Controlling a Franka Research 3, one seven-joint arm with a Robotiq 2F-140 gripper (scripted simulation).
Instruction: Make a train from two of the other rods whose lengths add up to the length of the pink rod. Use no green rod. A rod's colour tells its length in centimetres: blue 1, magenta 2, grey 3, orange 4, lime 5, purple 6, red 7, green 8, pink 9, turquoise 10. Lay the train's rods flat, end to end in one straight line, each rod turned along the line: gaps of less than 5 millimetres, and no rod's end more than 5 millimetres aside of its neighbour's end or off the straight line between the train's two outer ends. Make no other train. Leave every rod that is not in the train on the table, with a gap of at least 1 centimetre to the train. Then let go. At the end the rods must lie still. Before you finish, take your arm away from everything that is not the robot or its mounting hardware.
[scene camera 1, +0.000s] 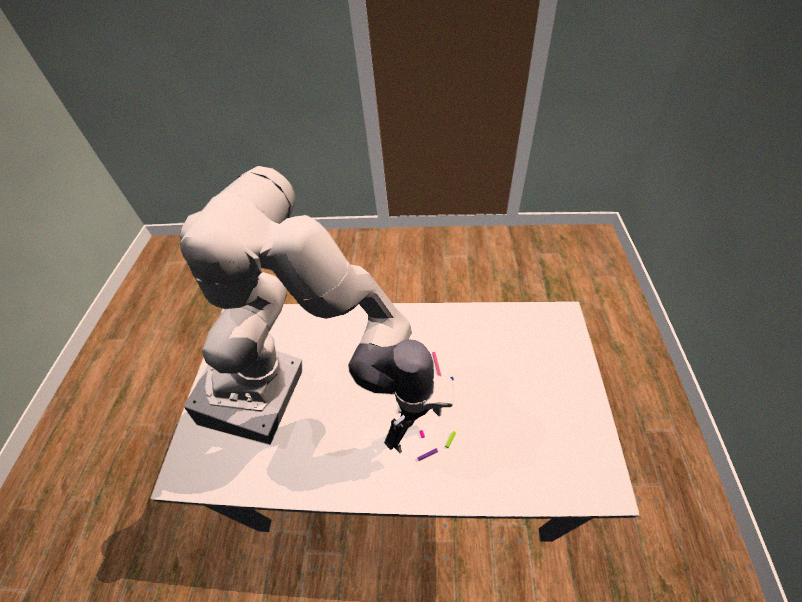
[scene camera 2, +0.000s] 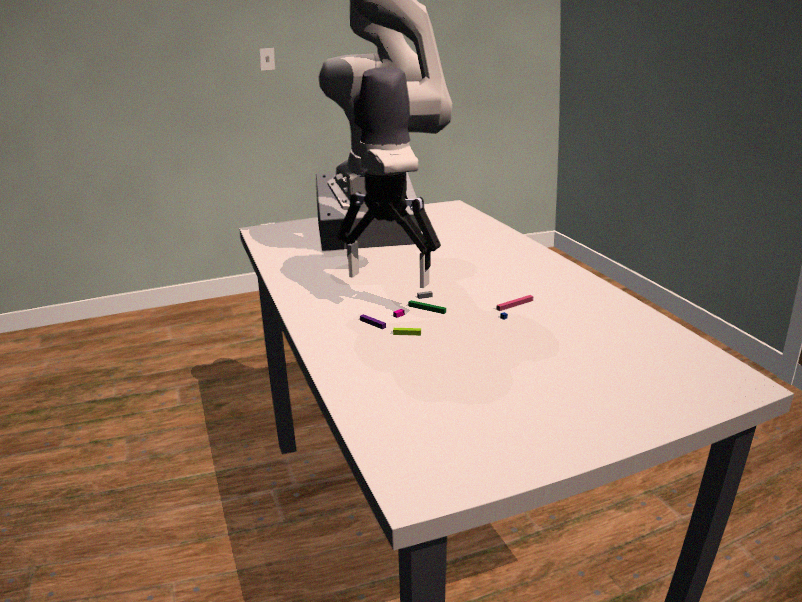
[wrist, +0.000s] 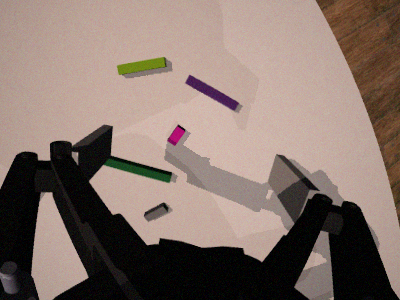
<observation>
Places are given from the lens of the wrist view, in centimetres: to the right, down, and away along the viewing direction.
my gripper (wrist: 193, 155): 0, 0, 20
green rod (wrist: 118, 163): -9, 2, 26
</observation>
